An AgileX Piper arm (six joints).
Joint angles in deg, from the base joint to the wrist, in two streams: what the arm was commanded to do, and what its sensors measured. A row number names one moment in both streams.
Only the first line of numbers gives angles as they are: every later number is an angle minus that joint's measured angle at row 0.
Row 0, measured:
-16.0 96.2 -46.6 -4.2 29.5 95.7
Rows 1 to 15, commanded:
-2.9 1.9 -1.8 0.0 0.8 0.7
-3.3 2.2 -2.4 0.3 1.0 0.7
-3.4 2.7 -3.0 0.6 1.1 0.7
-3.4 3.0 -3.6 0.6 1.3 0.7
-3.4 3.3 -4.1 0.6 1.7 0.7
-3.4 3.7 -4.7 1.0 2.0 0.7
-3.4 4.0 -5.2 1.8 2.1 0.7
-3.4 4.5 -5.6 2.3 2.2 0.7
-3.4 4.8 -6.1 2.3 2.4 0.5
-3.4 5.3 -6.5 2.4 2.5 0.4
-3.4 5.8 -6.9 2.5 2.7 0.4
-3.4 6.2 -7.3 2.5 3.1 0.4
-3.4 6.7 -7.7 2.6 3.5 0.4
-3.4 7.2 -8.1 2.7 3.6 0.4
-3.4 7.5 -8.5 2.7 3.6 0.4
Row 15, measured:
-3.0 6.2 -7.1 2.6 2.6 0.5
